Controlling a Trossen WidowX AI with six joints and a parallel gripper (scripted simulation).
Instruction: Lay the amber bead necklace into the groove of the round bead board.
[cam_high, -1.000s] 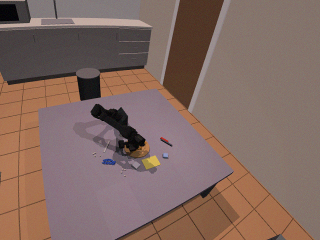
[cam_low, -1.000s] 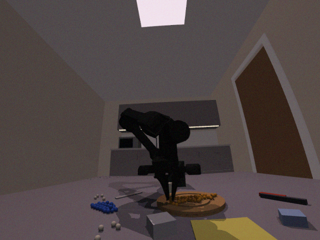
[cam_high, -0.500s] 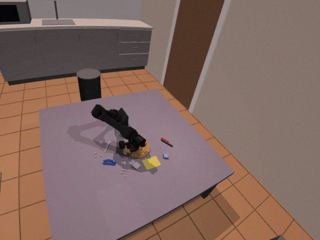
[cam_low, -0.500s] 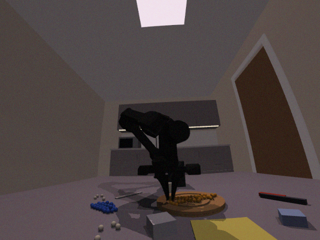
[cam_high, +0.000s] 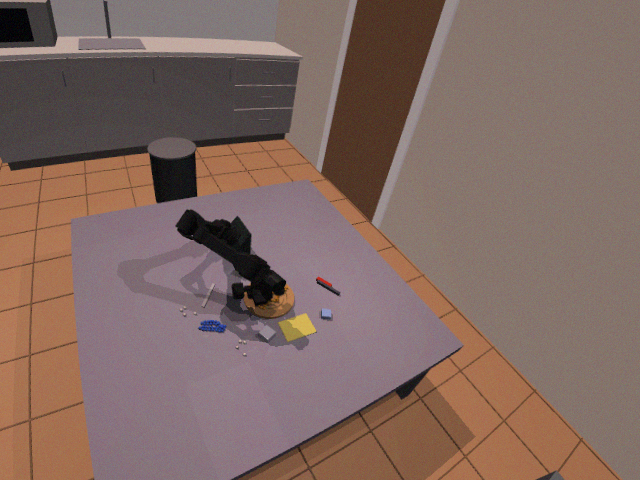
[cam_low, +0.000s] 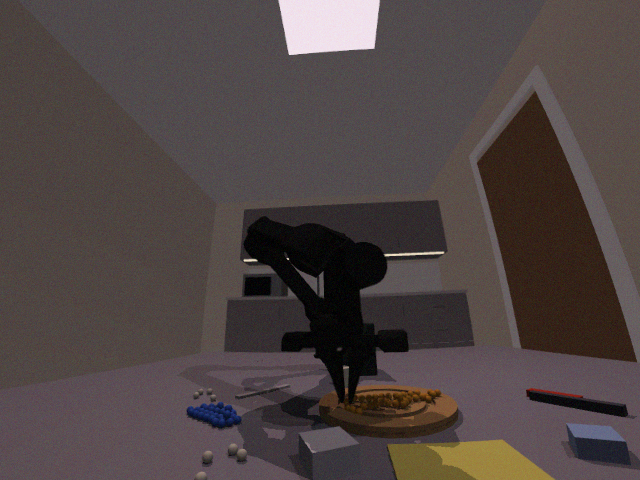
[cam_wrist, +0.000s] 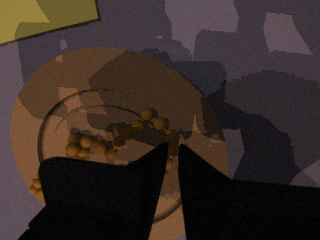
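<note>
Now: the round wooden bead board 10 mm behind my gripper tip, 60 mm to the left of it and 10 mm below it. Also, from my gripper tip: grey block 140 mm ahead, 30 mm to the right; then yellow pad 160 mm ahead, 80 mm to the left, 10 mm below; then thin rod 130 mm behind, 140 mm to the right, 10 mm below.
</note>
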